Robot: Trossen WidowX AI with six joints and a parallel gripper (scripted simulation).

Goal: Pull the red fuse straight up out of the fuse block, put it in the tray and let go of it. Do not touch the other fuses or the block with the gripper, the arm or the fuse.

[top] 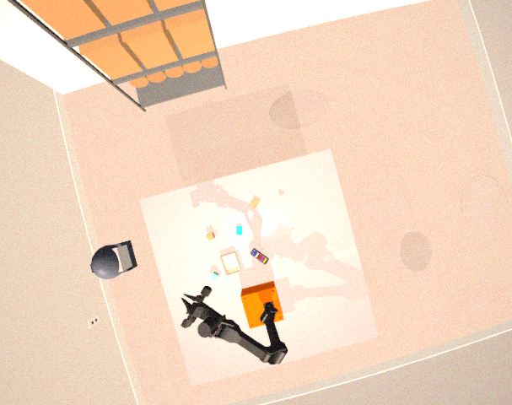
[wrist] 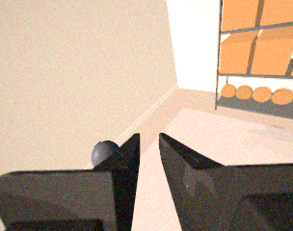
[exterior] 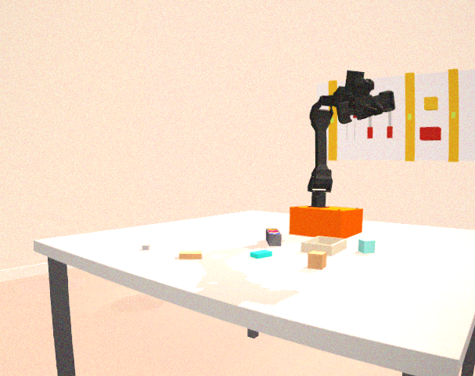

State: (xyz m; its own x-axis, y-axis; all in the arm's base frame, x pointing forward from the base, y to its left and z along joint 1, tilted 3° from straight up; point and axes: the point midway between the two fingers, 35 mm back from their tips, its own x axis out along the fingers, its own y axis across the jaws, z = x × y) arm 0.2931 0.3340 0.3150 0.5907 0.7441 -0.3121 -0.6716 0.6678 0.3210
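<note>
The cream tray is 1 cm behind my gripper tip, 18 cm to the right of it and 42 cm below it. Round my gripper tip: flat cyan block 19 cm ahead, 28 cm to the right, 41 cm below; then teal block 6 cm behind, 6 cm to the right, 40 cm below; then flat tan block 34 cm ahead, 41 cm to the right, 41 cm below.
</note>
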